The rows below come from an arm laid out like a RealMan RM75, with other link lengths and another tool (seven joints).
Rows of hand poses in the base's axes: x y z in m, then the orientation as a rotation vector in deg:
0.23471, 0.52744, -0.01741, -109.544, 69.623, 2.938
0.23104, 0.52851, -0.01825, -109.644, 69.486, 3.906
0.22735, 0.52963, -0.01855, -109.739, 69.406, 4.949
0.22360, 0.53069, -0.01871, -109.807, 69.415, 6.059
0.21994, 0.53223, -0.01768, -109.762, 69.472, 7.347
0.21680, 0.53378, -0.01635, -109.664, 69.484, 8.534
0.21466, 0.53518, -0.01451, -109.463, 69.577, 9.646
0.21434, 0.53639, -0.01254, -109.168, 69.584, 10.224
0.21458, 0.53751, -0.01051, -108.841, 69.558, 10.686
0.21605, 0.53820, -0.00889, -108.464, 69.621, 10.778
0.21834, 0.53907, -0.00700, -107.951, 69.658, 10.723
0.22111, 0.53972, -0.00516, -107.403, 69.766, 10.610
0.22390, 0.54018, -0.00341, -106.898, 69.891, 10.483
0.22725, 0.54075, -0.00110, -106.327, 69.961, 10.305
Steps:
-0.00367, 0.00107, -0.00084, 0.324, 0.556, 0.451
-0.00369, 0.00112, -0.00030, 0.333, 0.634, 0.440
-0.00375, 0.00106, -0.00016, 0.345, 0.718, 0.399
-0.00366, 0.00154, 0.00103, 0.478, 0.829, 0.384
-0.00314, 0.00155, 0.00133, 0.494, 0.732, 0.354
-0.00214, 0.00140, 0.00184, 0.517, 0.705, 0.238
-0.00032, 0.00121, 0.00197, 0.435, 0.300, 0.067
0.00024, 0.00112, 0.00203, 0.431, 0.202, 0.032
0.00147, 0.00069, 0.00162, 0.313, 0.003, -0.169
0.00229, 0.00087, 0.00189, 0.381, -0.136, -0.264
0.00277, 0.00065, 0.00184, 0.363, -0.143, -0.341
0.00279, 0.00046, 0.00175, 0.317, -0.132, -0.338
0.00335, 0.00057, 0.00231, 0.371, -0.209, -0.355

